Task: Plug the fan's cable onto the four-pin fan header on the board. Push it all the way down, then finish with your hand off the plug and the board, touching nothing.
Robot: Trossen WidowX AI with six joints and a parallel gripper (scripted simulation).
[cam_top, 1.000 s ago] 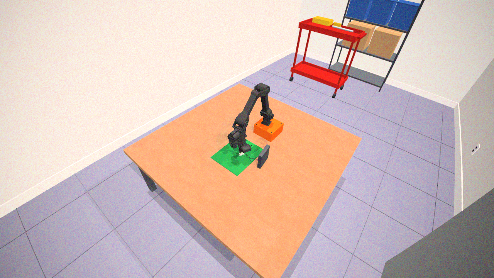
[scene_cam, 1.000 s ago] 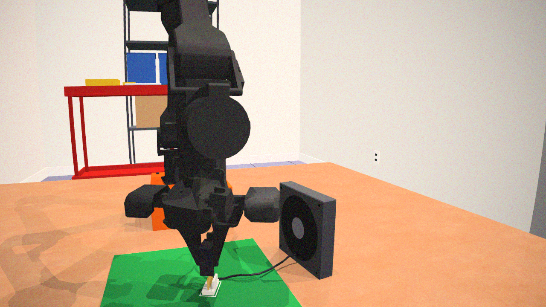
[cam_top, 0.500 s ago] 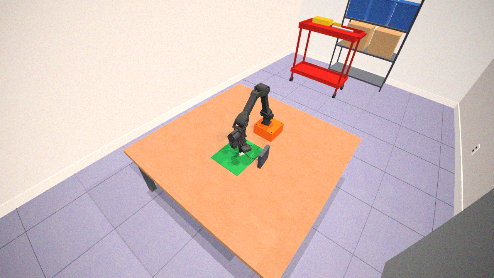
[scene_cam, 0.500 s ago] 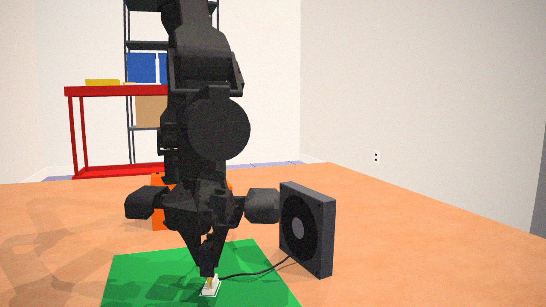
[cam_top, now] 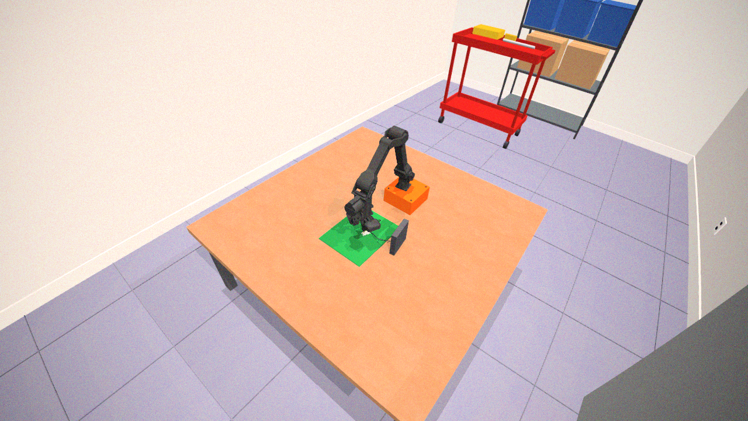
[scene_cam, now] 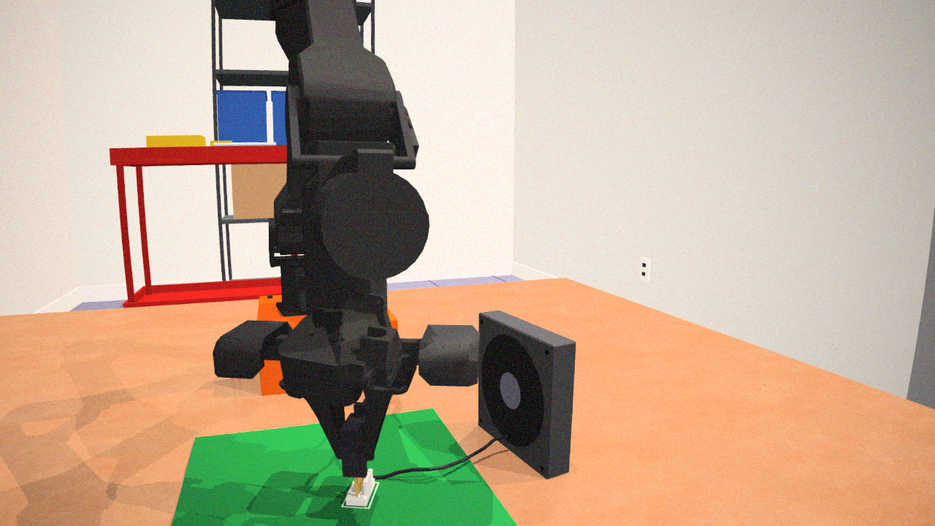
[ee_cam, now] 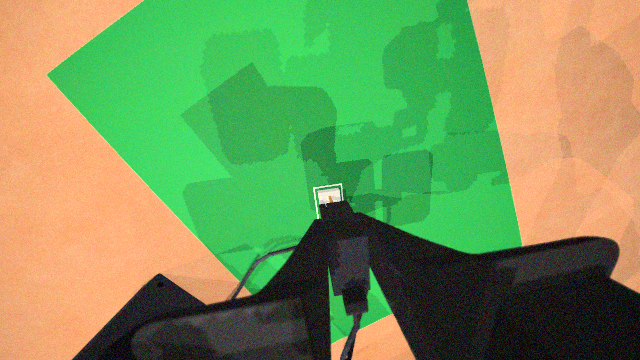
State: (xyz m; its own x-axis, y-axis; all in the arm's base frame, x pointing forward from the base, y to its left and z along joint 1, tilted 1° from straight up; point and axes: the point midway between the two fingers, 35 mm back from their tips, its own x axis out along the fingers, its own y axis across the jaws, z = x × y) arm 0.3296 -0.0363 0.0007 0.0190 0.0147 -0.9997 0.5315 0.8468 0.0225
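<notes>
Right now my gripper tip is 4 cm above the white four-pin header and 1 cm past it. The rest, counted from my gripper tip: black fan (16 cm to the left, 2 cm behind, 2 cm above); black fan plug (1 cm behind, 1 cm above); green board (6 cm below, 2 cm to the right).
</notes>
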